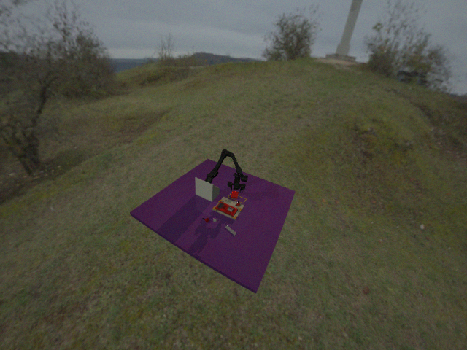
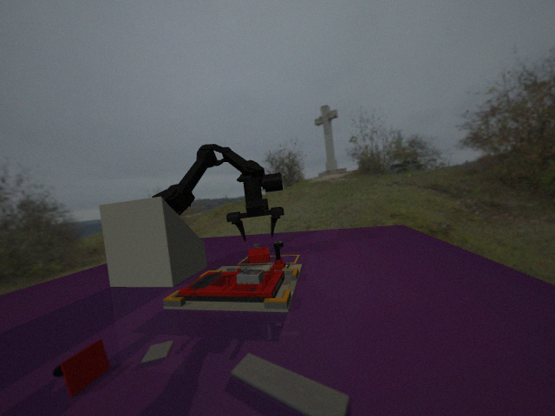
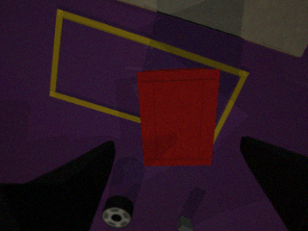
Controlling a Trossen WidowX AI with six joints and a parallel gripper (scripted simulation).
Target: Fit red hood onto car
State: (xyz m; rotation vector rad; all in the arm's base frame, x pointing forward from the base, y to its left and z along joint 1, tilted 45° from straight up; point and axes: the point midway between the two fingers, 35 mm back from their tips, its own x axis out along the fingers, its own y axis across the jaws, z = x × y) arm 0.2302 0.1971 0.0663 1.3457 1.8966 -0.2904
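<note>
Now: gripper tip 5 cm above the red hood. The rest, counted from my gripper tip: grey engine block (22 cm to the right, 10 cm ahead, 4 cm below).
</note>
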